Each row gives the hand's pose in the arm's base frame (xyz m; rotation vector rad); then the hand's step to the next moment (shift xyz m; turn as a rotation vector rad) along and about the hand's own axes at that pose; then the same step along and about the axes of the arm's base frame.
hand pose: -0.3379 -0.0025 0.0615 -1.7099 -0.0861 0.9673
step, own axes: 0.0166 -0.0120 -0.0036 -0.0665 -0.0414 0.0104
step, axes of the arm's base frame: 0.0181 0.0102 0.0010 -0.0340 -0.0098 0.0707
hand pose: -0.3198 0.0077 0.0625 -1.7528 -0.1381 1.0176
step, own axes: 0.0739 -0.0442 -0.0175 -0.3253 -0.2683 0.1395
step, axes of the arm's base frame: 0.0747 0.0461 -0.0039 -0.2032 0.0449 0.3924
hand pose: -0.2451 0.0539 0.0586 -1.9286 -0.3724 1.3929
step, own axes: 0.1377 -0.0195 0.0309 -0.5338 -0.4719 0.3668
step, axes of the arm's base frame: 0.0269 0.1085 -0.0884 -0.4535 0.1484 0.6438
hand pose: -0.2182 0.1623 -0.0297 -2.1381 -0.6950 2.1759
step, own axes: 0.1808 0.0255 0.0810 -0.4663 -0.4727 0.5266
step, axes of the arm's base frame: -0.0816 0.0092 -0.1821 -0.6105 0.1222 0.5749
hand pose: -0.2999 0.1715 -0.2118 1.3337 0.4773 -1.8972
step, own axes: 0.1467 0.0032 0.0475 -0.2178 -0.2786 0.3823
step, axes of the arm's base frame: -0.0527 -0.0875 -0.1155 -0.4152 0.0030 0.3144
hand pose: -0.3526 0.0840 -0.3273 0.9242 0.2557 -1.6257
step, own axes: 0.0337 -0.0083 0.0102 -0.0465 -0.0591 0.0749
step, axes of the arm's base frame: -0.0117 -0.0286 -0.0188 -0.0854 0.0047 0.0628
